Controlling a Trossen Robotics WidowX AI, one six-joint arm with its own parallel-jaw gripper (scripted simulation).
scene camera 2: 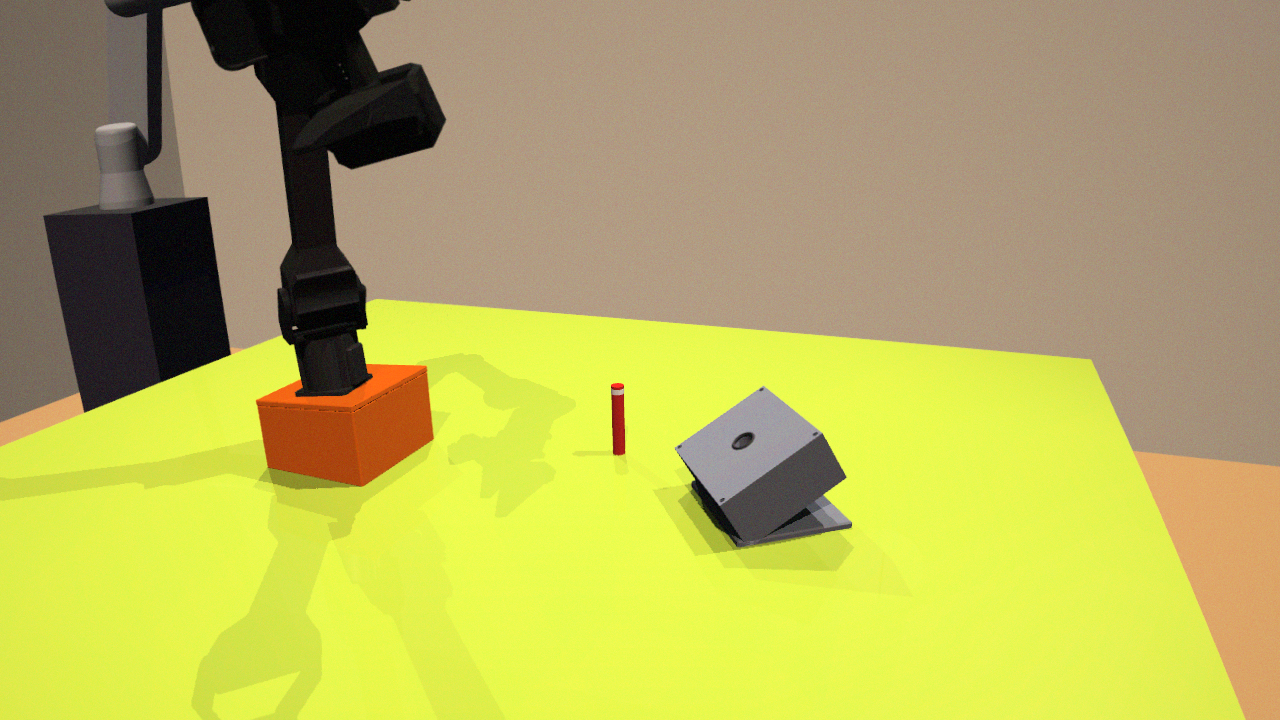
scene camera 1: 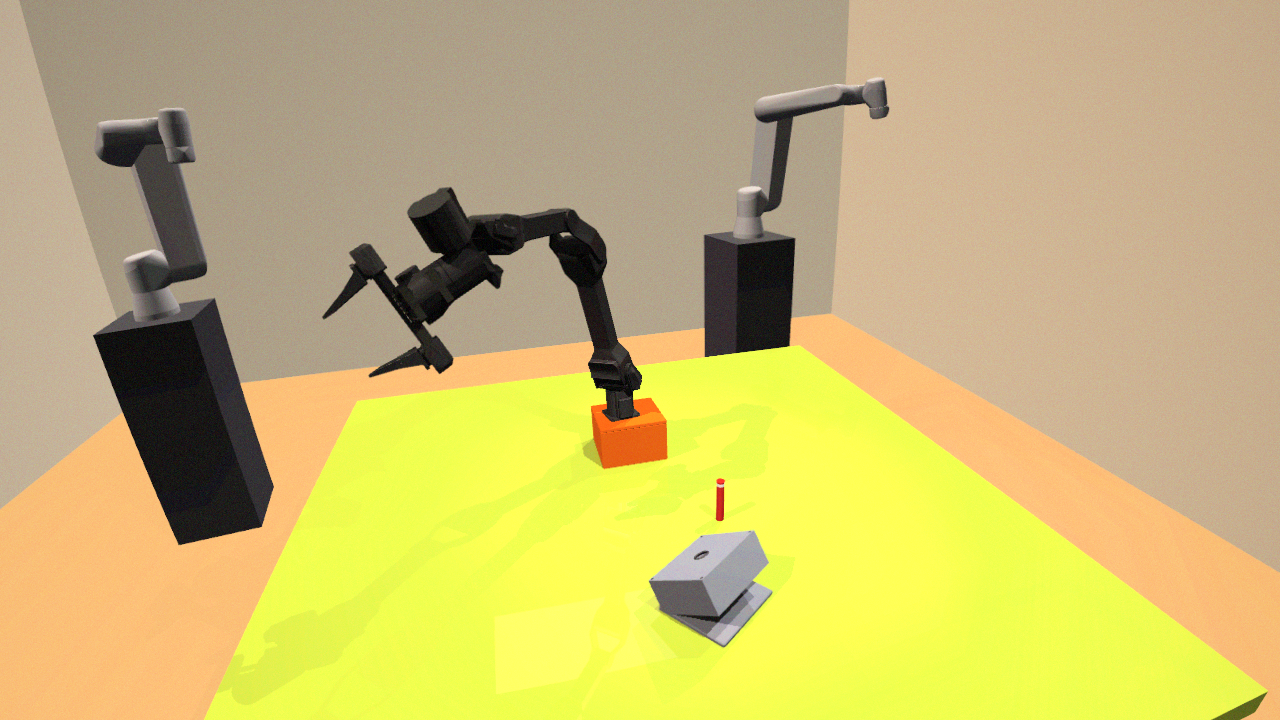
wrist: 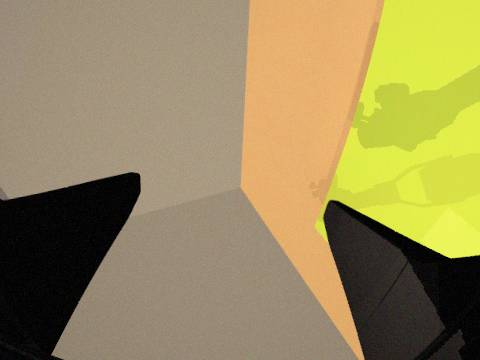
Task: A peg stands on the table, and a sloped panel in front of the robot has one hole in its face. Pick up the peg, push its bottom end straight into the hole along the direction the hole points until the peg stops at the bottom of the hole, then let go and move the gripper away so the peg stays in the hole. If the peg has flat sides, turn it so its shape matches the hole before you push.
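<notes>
A red round peg and a grey sloped panel are present. My gripper, visible in scene camera 1 and in the wrist view as well, is open and holds nothing.
</notes>
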